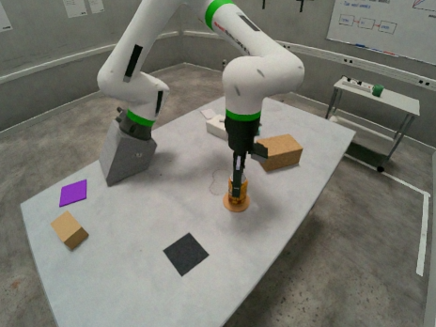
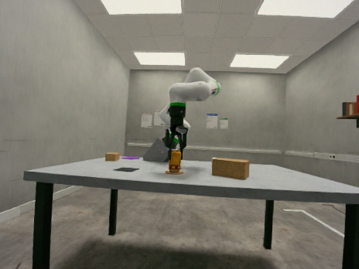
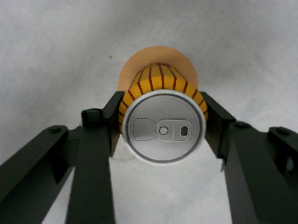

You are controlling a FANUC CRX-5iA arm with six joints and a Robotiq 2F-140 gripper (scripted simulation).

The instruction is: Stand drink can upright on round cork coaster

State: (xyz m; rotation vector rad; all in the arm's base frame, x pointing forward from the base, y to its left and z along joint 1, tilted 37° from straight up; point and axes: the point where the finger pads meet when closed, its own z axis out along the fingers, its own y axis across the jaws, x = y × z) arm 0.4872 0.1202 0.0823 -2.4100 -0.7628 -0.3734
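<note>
The drink can lies 3 cm below my hand. Also, from my hand: dark square coaster 4 cm ahead, 27 cm to the right, 10 cm below; then cork-coloured block 4 cm behind, 32 cm to the left, 6 cm below; then round cork coaster 10 cm below.
</note>
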